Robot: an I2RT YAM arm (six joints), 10 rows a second.
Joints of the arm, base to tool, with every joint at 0 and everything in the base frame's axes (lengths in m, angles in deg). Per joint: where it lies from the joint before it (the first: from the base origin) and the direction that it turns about. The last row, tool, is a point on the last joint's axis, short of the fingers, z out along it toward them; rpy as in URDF.
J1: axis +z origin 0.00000 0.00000 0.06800
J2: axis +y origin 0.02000 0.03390 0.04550
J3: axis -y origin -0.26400 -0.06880 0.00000
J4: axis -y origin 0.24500 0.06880 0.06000
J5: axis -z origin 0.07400 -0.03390 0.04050
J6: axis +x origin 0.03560 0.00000 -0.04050
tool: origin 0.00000 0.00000 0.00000 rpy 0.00 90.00 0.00
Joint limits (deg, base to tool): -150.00..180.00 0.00..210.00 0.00..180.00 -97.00..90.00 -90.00..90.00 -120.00..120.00
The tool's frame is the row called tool.
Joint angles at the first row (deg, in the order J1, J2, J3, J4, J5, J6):
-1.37 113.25 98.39 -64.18 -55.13 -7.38
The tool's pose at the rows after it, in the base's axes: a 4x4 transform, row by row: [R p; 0 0 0 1], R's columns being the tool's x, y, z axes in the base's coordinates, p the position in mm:
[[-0.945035 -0.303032 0.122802 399.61], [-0.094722 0.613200 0.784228 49.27], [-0.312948 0.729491 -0.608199 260.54], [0 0 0 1]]
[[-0.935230 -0.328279 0.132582 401.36], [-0.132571 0.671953 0.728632 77.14], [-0.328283 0.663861 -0.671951 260.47], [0 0 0 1]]
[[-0.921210 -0.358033 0.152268 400.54], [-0.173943 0.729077 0.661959 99.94], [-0.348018 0.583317 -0.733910 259.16], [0 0 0 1]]
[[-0.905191 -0.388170 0.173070 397.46], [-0.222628 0.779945 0.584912 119.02], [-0.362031 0.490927 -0.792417 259.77], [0 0 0 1]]
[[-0.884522 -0.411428 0.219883 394.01], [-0.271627 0.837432 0.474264 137.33], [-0.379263 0.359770 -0.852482 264.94], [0 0 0 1]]
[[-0.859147 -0.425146 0.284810 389.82], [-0.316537 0.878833 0.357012 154.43], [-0.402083 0.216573 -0.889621 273.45], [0 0 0 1]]
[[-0.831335 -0.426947 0.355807 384.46], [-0.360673 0.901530 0.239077 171.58], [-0.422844 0.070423 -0.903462 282.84], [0 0 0 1]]
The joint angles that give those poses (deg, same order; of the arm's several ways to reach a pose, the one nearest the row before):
3.09 113.25 98.94 -60.51 -50.94 -3.97
7.36 113.25 99.15 -57.41 -44.88 -0.95
10.94 113.25 99.16 -55.35 -38.39 0.30
14.09 113.25 99.68 -55.05 -31.68 0.30
17.32 113.25 101.23 -55.59 -22.79 0.25
20.47 113.14 103.15 -56.25 -13.58 0.23
23.68 113.14 105.25 -57.08 -4.36 0.21

